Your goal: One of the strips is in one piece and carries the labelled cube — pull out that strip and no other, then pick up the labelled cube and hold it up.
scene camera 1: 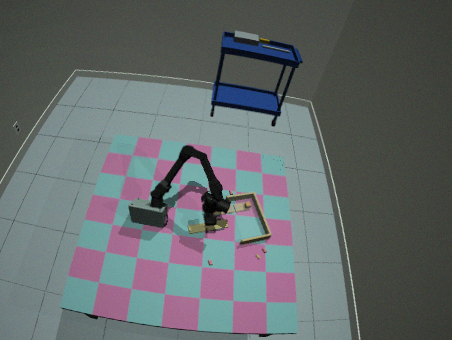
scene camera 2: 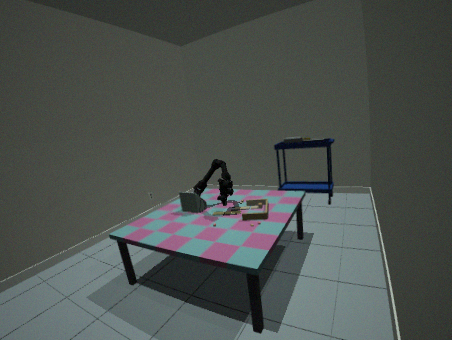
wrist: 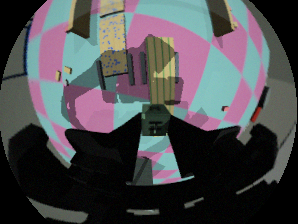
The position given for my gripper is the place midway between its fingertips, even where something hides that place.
Observation:
My gripper (wrist: 153,115) holds a labelled cube (wrist: 155,118).

